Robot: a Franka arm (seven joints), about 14 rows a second.
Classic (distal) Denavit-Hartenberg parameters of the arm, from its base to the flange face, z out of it. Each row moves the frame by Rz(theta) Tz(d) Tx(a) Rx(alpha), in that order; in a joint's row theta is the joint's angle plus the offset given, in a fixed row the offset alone. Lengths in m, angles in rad.
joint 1: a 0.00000, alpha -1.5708, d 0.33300, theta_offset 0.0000
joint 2: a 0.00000, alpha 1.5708, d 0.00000, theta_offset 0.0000
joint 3: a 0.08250, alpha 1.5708, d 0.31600, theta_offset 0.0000
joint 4: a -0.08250, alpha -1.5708, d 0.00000, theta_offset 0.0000
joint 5: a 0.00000, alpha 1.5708, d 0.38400, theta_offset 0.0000
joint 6: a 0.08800, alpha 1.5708, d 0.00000, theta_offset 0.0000
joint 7: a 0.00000, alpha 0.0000, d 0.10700, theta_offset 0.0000
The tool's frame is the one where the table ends.
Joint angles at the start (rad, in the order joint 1, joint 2, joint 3, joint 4, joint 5, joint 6, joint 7): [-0.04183 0.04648 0.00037 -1.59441 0.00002 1.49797 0.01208]
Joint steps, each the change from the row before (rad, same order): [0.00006 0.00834 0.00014 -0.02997 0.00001 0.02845 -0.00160]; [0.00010 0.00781 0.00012 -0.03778 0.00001 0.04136 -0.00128]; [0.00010 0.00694 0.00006 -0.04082 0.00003 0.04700 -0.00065]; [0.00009 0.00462 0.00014 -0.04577 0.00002 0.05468 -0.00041]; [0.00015 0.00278 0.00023 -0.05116 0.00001 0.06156 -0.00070]
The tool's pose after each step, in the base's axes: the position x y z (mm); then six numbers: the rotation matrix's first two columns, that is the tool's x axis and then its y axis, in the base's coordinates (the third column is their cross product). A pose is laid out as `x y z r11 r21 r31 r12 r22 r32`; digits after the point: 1 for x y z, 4 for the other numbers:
560.6 -23.1 565.3 0.9870 -0.0512 -0.1522 -0.0516 -0.9987 0.0015
563.9 -23.2 546.4 0.9864 -0.0497 -0.1564 -0.0501 -0.9987 0.0014
566.6 -23.2 526.9 0.9864 -0.0489 -0.1571 -0.0493 -0.9988 0.0012
568.3 -23.1 506.9 0.9871 -0.0483 -0.1529 -0.0487 -0.9988 0.0011
568.6 -22.9 486.0 0.9883 -0.0473 -0.1453 -0.0476 -0.9989 0.0009

